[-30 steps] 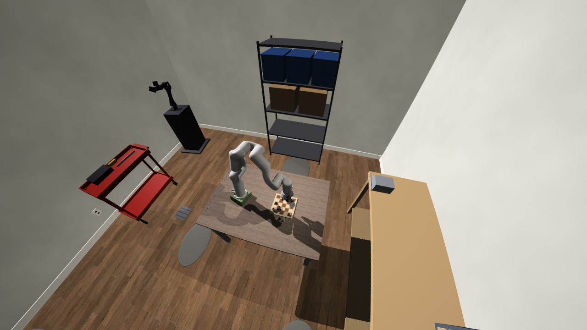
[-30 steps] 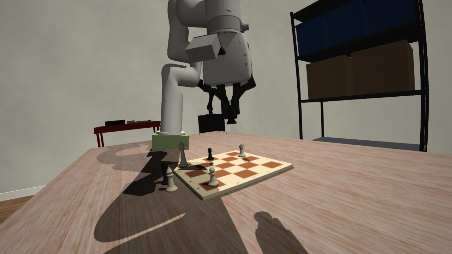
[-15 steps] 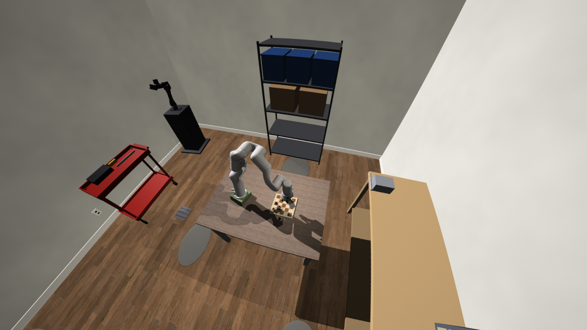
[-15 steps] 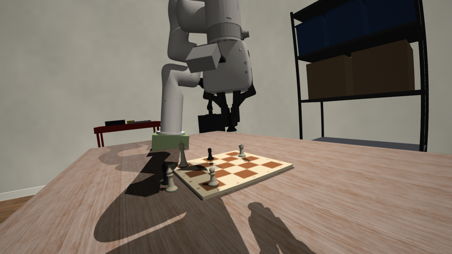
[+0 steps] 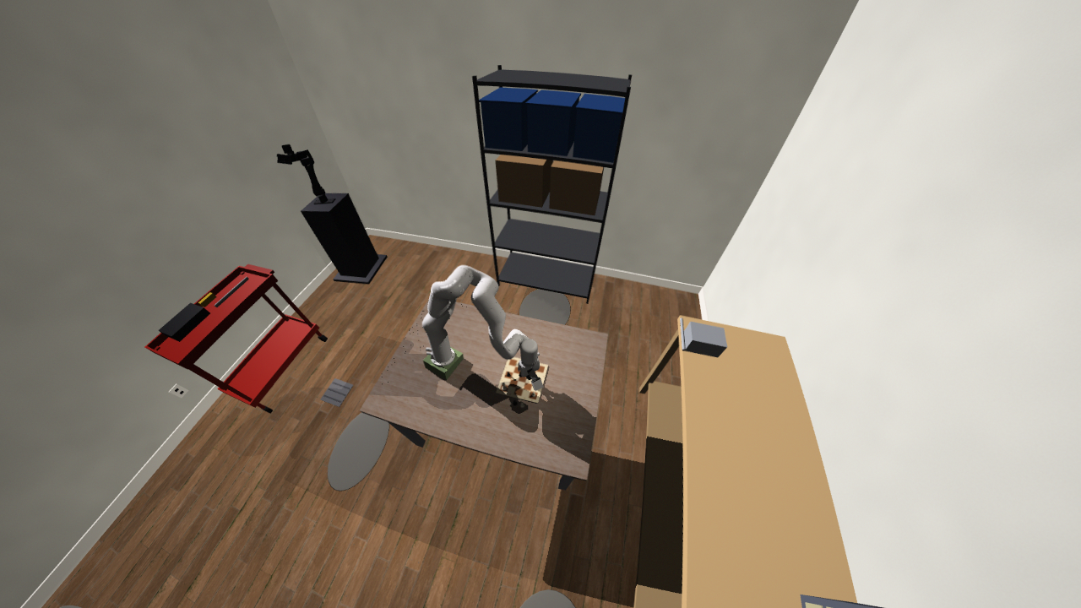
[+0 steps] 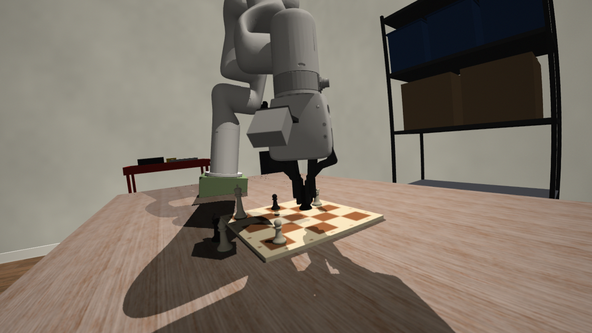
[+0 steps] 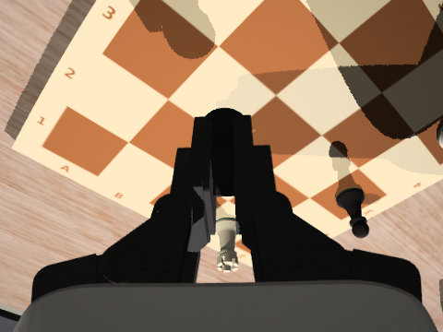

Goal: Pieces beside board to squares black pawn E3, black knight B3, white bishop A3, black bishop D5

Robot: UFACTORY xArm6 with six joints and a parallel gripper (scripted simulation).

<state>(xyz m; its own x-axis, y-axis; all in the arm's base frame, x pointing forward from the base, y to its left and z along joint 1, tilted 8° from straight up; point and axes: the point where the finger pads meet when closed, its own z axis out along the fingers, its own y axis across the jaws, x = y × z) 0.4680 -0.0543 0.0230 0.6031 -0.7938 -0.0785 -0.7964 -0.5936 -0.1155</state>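
Right now the chessboard is 40 mm behind my hand and 60 mm below it. Round my hand: black pawn 110 mm behind, 20 mm to the left, 40 mm below; then white pawn 30 mm ahead, 80 mm to the right, 40 mm below; then tall black piece 20 mm below.
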